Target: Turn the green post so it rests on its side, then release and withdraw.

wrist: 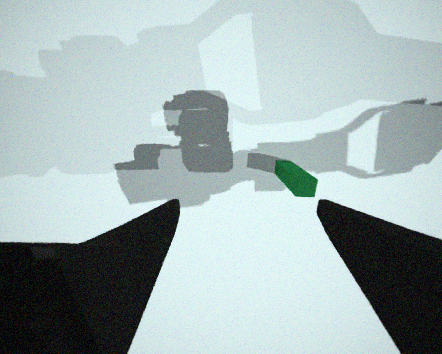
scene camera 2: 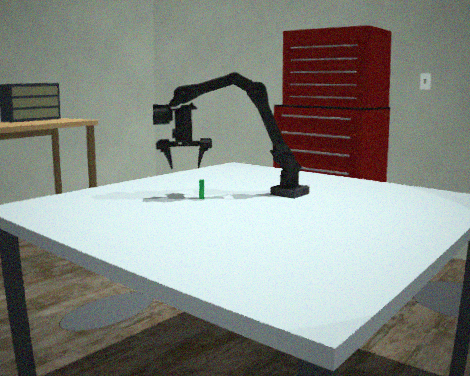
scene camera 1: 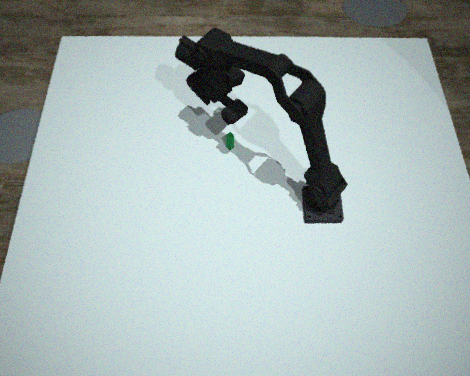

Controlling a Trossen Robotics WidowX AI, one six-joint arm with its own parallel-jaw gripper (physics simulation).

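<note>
The small green post [scene camera 1: 230, 141] [scene camera 2: 201, 189] [wrist: 297, 179] stands upright on the white table [scene camera 1: 150, 280] [scene camera 2: 240, 240]. My gripper [scene camera 2: 185, 167] [wrist: 247, 205] is open and empty, with its fingers pointing down, above the height of the post's top. In the wrist view the post shows beyond the fingertips, close to the right finger's tip and left of it. In scene camera 2 the post is below the right fingertip. In scene camera 1 the fingertips are hard to make out against the dark gripper body.
The arm's base [scene camera 1: 323, 210] [scene camera 2: 289, 190] stands on the table, to the right of the post. Shadows of the arm fall around the post. A red tool cabinet [scene camera 2: 330, 75] and a wooden side table [scene camera 2: 75, 122] with a drawer box [scene camera 2: 35, 102] stand behind the table.
</note>
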